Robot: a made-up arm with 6 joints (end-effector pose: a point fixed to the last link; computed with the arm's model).
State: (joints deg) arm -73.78 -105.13 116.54 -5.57 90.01 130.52
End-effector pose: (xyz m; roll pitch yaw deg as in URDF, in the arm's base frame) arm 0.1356 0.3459 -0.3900 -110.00 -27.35 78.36
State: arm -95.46 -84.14 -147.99 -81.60 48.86 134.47
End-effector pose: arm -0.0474 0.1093 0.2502 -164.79 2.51 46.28
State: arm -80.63 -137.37 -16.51 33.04 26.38 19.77
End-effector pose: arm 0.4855 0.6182 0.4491 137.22 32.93 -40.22
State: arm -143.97 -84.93 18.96 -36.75 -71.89 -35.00
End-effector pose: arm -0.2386 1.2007 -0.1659 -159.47 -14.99 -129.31
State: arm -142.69 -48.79 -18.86 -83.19 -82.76 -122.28
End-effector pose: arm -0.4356 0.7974 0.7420 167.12 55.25 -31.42
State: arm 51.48 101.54 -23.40 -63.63 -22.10 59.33
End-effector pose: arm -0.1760 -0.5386 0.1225 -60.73 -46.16 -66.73
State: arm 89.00 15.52 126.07 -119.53 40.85 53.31
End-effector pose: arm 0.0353 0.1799 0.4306 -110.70 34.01 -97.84
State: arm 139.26 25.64 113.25 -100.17 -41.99 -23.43
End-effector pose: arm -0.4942 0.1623 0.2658 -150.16 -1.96 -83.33
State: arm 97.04 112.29 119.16 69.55 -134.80 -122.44
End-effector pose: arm -0.0294 0.1435 0.7245 -12.34 13.66 -128.56
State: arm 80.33 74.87 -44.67 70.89 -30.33 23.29
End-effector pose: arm -0.0940 -0.2725 -0.3973 -72.92 18.54 8.09
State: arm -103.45 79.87 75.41 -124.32 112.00 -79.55
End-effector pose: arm -0.0090 -0.4406 -0.1752 94.15 81.17 -38.97
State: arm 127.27 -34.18 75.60 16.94 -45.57 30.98
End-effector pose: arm 0.0427 0.6857 0.7553 143.31 4.51 171.11
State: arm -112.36 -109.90 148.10 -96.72 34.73 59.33
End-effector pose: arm -0.0069 0.2311 -0.1432 126.59 -70.85 123.79
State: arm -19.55 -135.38 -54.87 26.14 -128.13 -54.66
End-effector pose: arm -0.3297 0.8192 0.8619 40.54 -8.66 -36.77
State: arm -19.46 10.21 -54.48 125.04 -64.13 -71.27
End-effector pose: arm -0.7828 0.0218 -0.0225 25.54 0.08 33.90
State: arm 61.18 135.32 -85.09 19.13 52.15 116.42
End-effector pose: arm -0.5624 0.0233 -0.0737 -25.80 -12.70 11.70
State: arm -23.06 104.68 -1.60 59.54 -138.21 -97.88
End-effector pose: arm 0.1810 -0.8166 0.3254 -84.08 6.73 143.38
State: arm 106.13 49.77 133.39 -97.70 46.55 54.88
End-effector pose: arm -0.0798 0.1551 0.4185 -67.83 59.08 -116.01
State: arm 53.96 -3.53 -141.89 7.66 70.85 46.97
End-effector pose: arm -0.1315 0.1315 0.0978 100.69 37.30 29.02
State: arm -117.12 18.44 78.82 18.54 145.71 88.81
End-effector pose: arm -0.6534 -0.0240 -0.2098 147.95 -9.45 -38.53
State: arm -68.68 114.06 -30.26 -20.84 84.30 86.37
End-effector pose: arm 0.2960 -0.4042 0.5518 45.78 43.28 102.35
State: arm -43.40 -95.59 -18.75 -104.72 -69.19 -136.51
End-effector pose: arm -0.1623 1.1469 0.0513 -156.68 -23.57 -49.54
